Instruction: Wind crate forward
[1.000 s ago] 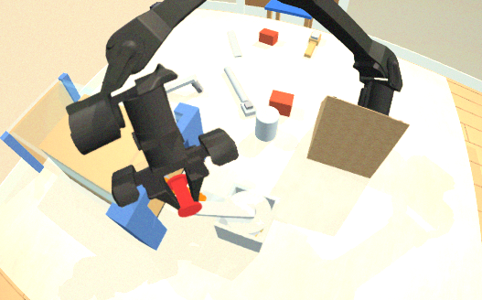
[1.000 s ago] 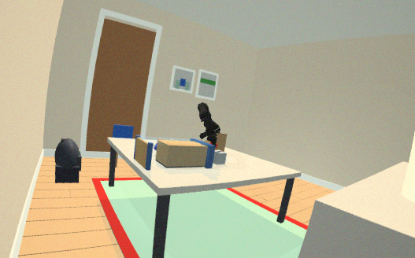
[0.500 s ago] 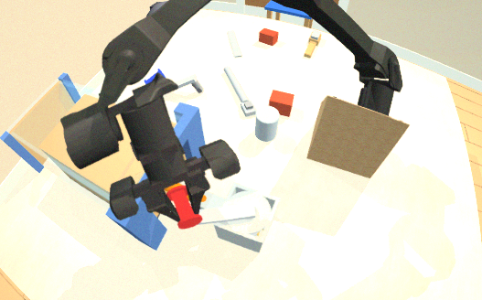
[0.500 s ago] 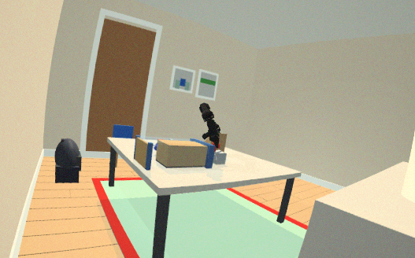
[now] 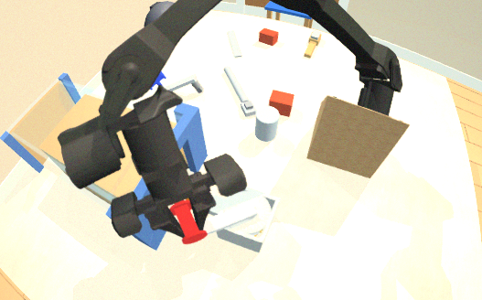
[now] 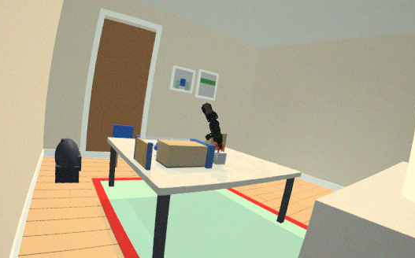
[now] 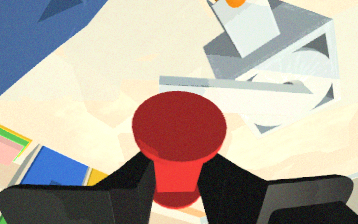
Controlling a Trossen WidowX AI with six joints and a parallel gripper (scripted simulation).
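Right now the winch handle is 40 mm to the right of my gripper tip, 30 mm below it and 20 mm behind it. From my gripper tip the other things lie so: grey winch: 100 mm below, 90 mm to the right, 80 mm behind; then blue steel frame: 100 mm ahead, 90 mm to the right, 30 mm below; then red spool-shaped grip: 10 mm to the right, 10 mm ahead.
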